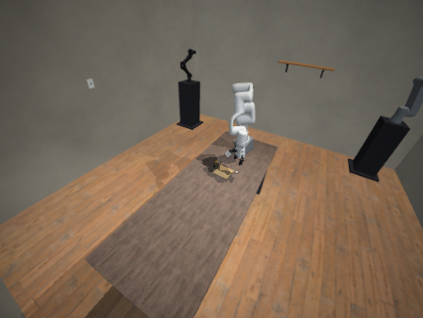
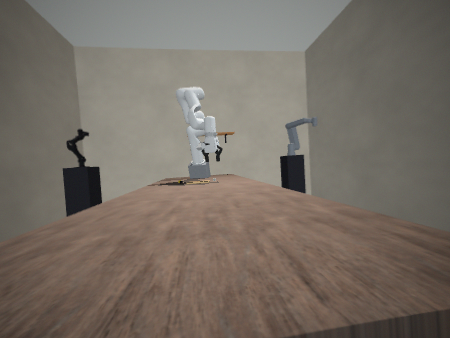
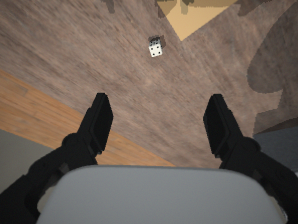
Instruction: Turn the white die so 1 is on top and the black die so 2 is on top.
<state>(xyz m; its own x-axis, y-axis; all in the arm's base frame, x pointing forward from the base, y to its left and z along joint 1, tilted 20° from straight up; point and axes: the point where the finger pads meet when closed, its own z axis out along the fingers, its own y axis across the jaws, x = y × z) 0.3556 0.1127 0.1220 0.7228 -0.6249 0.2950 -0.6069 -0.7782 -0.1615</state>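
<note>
My gripper is now 13 cm above the white die. The rest, counted from my hand: tan mat: 5 cm ahead, 10 cm to the right, 14 cm below; small yellow die: 4 cm behind, 23 cm to the right, 13 cm below; black die: 3 cm ahead, 21 cm to the right, 13 cm below.
</note>
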